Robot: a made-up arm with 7 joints.
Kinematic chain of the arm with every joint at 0, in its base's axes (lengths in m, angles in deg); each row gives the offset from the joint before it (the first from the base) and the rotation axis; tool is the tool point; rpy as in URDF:
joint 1: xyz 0 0 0 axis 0.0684 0.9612 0.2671
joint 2: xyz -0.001 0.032 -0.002 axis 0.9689 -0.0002 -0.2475
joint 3: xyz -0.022 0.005 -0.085 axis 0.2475 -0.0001 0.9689
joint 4: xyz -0.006 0 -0.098 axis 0.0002 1 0
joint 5: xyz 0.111 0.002 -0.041 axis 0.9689 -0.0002 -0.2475
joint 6: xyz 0.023 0 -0.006 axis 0.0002 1 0
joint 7: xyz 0.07 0 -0.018 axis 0.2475 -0.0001 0.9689
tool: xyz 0 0 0 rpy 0 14.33 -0.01
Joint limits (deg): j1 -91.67..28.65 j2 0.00..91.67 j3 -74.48..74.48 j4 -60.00..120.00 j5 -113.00..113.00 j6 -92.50..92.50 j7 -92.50..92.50
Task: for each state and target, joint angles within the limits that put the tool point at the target. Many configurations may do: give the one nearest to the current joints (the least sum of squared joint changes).
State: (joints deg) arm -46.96 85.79 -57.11 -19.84 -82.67 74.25 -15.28
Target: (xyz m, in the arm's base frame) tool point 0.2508 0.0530 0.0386
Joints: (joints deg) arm -80.40 76.27 -35.21 -20.52 -81.03 62.64 -15.28
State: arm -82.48 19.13 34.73 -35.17 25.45 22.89 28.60
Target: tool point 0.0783 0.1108 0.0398
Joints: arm -49.58 0.00 57.94 -60.00 15.19 -23.01 28.60
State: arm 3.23 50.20 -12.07 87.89 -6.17 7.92 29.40
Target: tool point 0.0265 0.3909 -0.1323
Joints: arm -30.80 67.97 -17.65 101.35 -3.59 27.92 29.40
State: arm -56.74 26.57 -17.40 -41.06 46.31 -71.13 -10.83
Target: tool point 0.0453 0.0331 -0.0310
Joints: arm -29.88 41.37 -19.32 -60.00 11.76 -90.67 -10.83
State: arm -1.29 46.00 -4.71 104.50 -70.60 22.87 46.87
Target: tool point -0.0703 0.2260 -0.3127
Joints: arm -14.05 36.18 -1.23 111.56 -70.50 32.61 46.87
